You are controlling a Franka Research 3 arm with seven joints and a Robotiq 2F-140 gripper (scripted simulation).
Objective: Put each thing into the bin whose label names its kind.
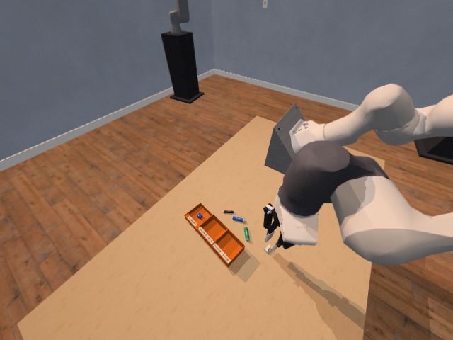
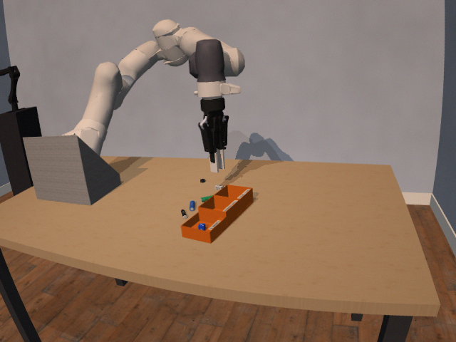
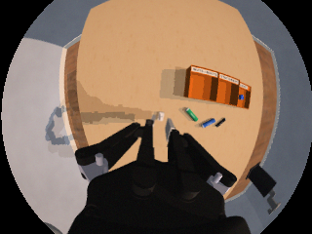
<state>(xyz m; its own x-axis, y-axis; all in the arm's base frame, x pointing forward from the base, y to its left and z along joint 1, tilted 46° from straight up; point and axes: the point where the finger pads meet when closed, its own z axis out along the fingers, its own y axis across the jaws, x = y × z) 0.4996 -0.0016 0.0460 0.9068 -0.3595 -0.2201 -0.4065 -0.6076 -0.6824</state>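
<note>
My hand is 90 mm above the white piece. Round my hand: black piece: 90 mm below, 70 mm behind, 60 mm to the left; then green battery: 90 mm to the right, 90 mm below, 10 mm behind; then blue cylinder: 150 mm to the right, 90 mm below, 50 mm behind.
</note>
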